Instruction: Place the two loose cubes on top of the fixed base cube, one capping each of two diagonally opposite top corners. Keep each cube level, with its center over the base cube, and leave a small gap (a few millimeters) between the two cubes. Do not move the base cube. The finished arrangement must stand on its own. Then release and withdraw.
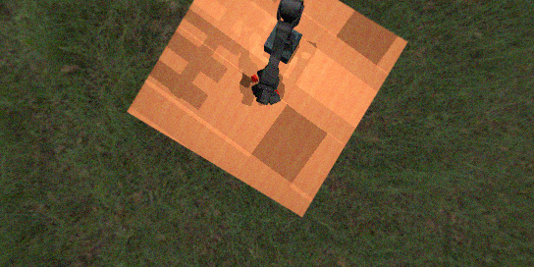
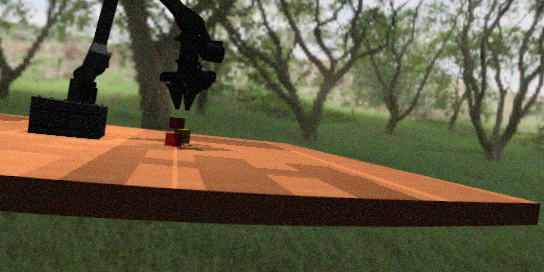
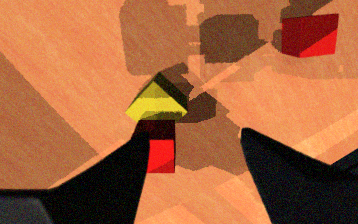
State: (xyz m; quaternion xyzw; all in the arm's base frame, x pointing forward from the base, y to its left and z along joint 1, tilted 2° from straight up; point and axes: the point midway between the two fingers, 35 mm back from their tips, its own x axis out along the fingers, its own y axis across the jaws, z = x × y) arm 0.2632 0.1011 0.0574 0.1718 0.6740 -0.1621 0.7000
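Now: the red cube 4 cm to the left of my gripper tip, 4 cm below it and 1 cm behind it. Round my gripper tip: yellow base cube 8 cm below, 3 cm to the left, 1 cm ahead.
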